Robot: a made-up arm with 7 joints. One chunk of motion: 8 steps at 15 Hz.
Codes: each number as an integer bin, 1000 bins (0 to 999) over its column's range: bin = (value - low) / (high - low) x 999, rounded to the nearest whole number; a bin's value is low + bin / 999 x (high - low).
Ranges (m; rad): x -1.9..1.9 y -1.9..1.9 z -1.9..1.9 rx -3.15..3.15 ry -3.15..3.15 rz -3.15..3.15
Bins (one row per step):
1: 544 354 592 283 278 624
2: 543 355 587 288 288 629
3: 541 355 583 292 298 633
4: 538 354 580 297 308 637
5: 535 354 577 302 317 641
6: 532 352 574 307 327 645
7: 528 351 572 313 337 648
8: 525 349 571 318 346 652
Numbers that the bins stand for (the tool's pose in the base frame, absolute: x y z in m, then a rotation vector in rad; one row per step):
1: 0.1693 -0.5535 0.3519 -1.3653 -1.3968 0.7851
2: 0.1655 -0.5496 0.3328 -1.3338 -1.3338 0.8167
3: 0.1579 -0.5496 0.3176 -1.3086 -1.2707 0.8419
4: 0.1464 -0.5535 0.3062 -1.2770 -1.2077 0.8671
5: 0.1350 -0.5535 0.2948 -1.2455 -1.1509 0.8923
6: 0.1236 -0.5611 0.2834 -1.2140 -1.0878 0.9176
7: 0.1084 -0.5649 0.2758 -1.1761 -1.0248 0.9365
8: 0.0970 -0.5725 0.2720 -1.1446 -0.9680 0.9617

